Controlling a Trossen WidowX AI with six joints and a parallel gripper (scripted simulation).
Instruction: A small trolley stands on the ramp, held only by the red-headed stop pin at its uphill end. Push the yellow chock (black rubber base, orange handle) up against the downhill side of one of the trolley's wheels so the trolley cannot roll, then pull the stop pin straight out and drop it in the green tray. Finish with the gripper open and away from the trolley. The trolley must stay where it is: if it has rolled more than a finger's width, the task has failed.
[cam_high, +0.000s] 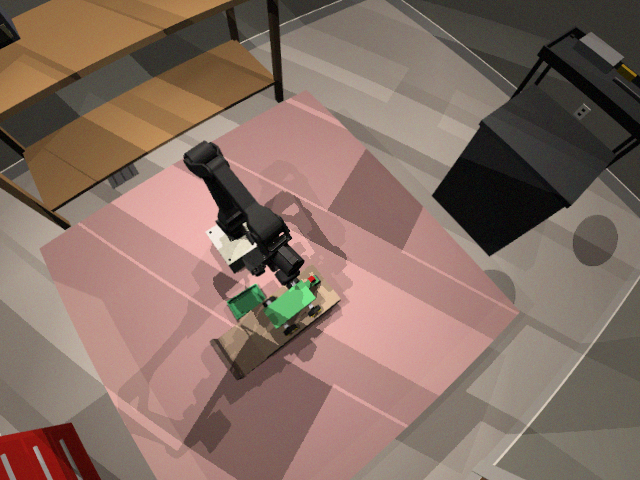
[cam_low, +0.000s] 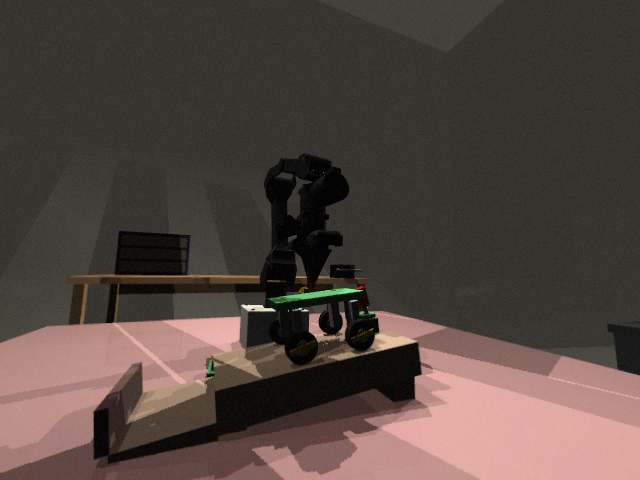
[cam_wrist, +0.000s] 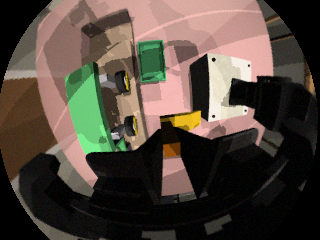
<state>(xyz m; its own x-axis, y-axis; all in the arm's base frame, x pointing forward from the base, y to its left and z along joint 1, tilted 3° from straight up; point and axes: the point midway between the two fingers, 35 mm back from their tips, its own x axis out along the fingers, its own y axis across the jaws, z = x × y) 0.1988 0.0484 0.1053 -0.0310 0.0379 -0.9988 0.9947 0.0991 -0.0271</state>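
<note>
My gripper tip is 100 mm short of the red-headed stop pin, 80 mm to the right of it and 40 mm above it. Round my gripper tip: yellow chock (20 mm behind, 10 mm below); brown ramp (130 mm ahead, 30 mm to the right, 120 mm below); green-decked trolley (130 mm ahead, 20 mm to the right, 60 mm below).
</note>
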